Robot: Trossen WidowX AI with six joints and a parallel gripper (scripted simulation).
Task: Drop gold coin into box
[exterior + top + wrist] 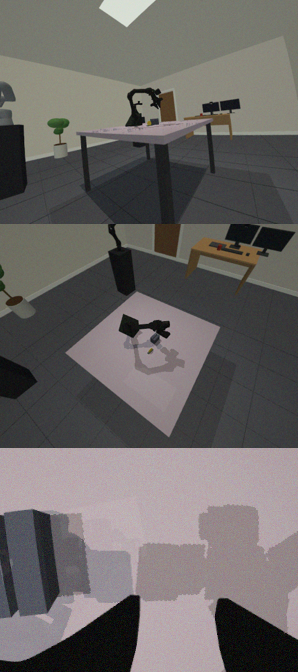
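My gripper tip is now 16 cm above the gold coin, 13 cm to the left of it and 6 cm past it.
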